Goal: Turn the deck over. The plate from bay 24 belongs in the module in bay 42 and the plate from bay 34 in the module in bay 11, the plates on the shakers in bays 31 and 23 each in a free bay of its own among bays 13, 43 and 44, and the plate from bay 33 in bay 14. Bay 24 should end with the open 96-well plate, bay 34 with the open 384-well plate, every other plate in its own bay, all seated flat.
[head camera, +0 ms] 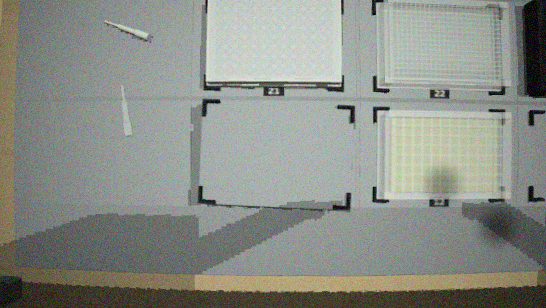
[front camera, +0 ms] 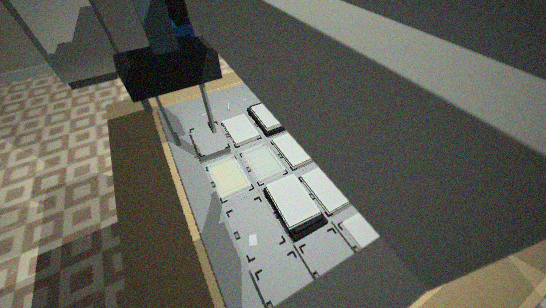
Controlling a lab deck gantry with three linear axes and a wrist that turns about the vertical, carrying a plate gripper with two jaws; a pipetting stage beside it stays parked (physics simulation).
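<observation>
My gripper is open with nothing between its jaws, at bay 11; its exact height is unclear. The grey module in bay 11 has a bare top. White plates sit on the black shakers, one plate in bay 23 and one in bay 31. White plates show in bay 33 and bay 34. The open yellowish plate is in bay 12 and the open clear plate in bay 22. Bay 24 holds no plate. Row 4 is hidden.
White plates sit in bay 21 and bay 32. Two loose pipette tips, one above the other, lie left of bays 21 and 11. A small white piece lies in bay 13. A dark beam crosses the front view.
</observation>
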